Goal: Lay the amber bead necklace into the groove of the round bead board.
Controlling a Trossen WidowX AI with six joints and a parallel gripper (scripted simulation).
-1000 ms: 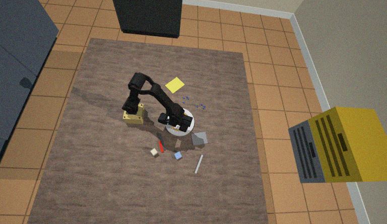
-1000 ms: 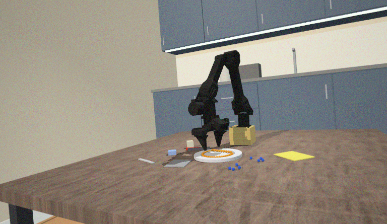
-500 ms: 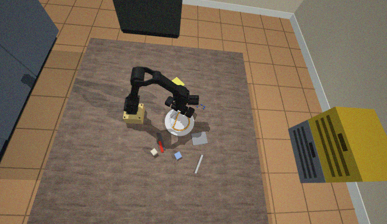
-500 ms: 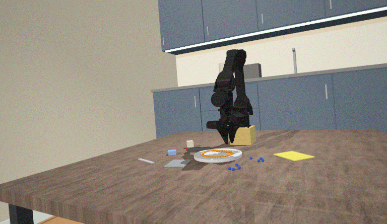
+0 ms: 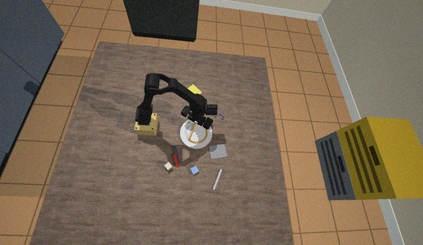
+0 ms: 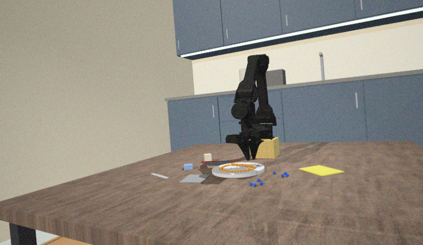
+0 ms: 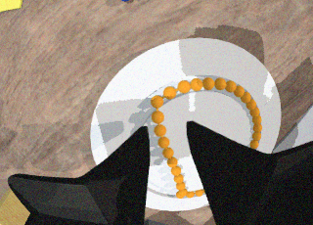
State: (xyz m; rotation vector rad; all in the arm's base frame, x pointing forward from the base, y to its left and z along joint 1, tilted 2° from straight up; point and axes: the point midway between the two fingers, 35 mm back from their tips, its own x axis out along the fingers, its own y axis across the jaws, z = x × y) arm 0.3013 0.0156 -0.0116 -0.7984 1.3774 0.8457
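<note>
The red stick lies 21 cm to the right of my gripper tip, 11 cm behind it and 4 cm below it. Also, from my gripper tip: yellow sheet 24 cm to the left, 4 cm below, 4 cm behind; light blue cube 28 cm to the right, 3 cm below; grey square tile 17 cm to the right, 14 cm ahead, 4 cm below.
</note>
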